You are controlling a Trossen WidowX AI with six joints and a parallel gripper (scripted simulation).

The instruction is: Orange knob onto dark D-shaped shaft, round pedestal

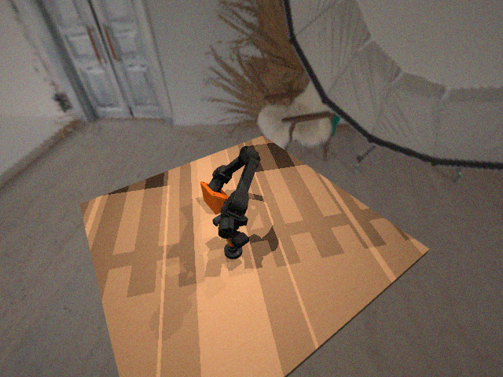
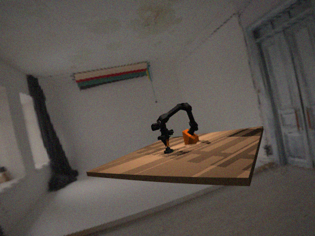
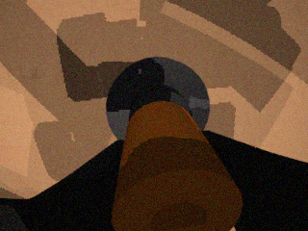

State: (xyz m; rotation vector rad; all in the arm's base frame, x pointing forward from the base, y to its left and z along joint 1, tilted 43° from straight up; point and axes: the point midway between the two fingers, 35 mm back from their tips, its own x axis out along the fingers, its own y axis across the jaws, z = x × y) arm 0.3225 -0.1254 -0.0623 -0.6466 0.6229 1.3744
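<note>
My gripper tip is now 2 cm below the orange knob. From my gripper tip the other things lie so: pedestal: 4 cm below.
</note>
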